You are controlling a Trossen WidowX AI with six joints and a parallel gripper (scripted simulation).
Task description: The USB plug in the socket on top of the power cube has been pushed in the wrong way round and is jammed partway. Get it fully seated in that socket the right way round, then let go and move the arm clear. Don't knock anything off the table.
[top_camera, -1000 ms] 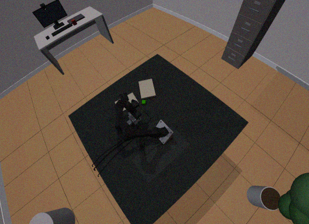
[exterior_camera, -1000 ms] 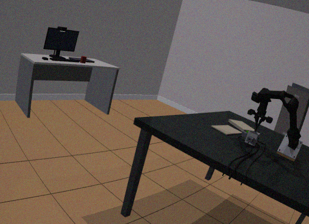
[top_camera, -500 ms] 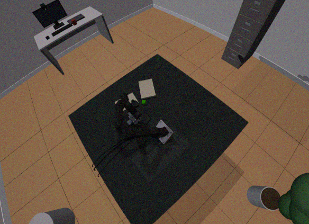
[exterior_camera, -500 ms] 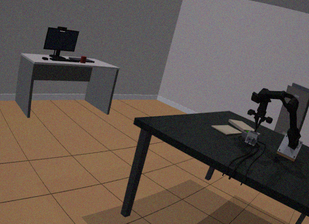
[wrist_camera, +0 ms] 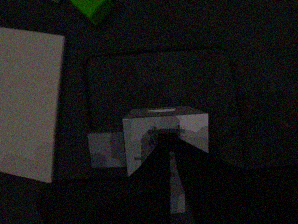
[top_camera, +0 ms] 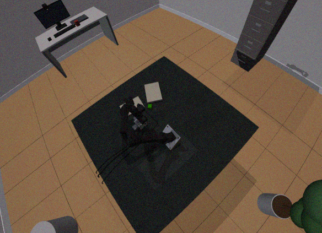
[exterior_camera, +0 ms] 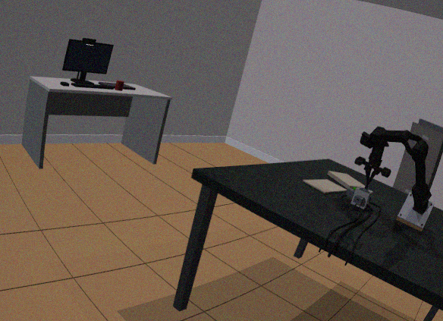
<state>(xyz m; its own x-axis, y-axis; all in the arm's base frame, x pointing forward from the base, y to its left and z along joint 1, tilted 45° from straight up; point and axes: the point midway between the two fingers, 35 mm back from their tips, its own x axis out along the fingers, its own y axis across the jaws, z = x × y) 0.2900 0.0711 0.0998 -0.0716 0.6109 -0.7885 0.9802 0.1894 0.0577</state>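
The USB plug is 20 mm below my gripper tip. Also, from my gripper tip: small green block 140 mm to the right, 100 mm ahead, 90 mm below.
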